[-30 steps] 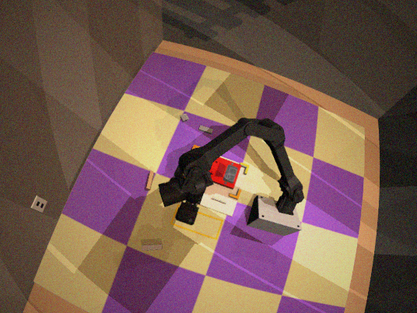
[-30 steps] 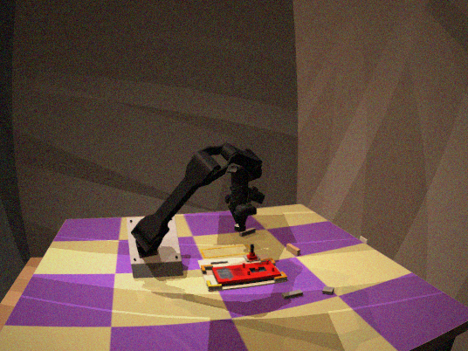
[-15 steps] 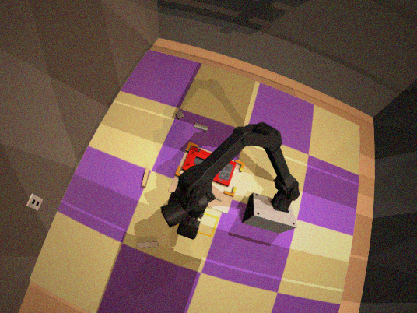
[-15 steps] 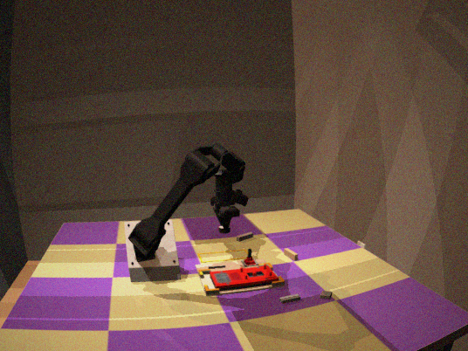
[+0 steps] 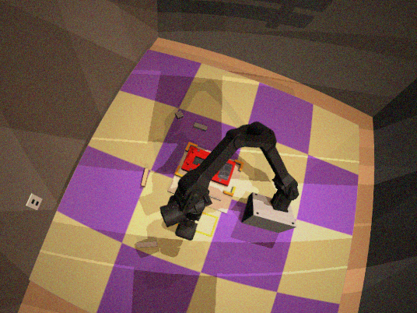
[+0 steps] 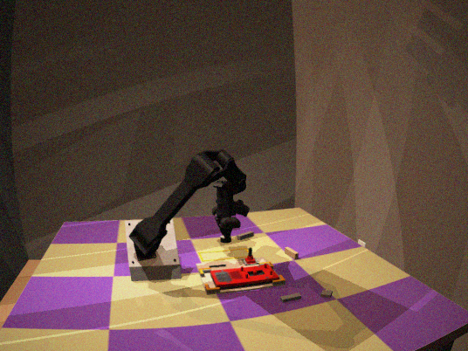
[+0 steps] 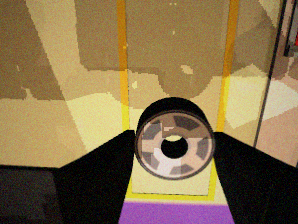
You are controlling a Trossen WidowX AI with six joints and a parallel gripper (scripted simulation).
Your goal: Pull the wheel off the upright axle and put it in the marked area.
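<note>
The wheel lies right at my gripper tip. Round my gripper tip: upright axle (11 cm to the right, 5 cm ahead, 3 cm below); then tan block (21 cm ahead, 12 cm to the right, 5 cm below).
</note>
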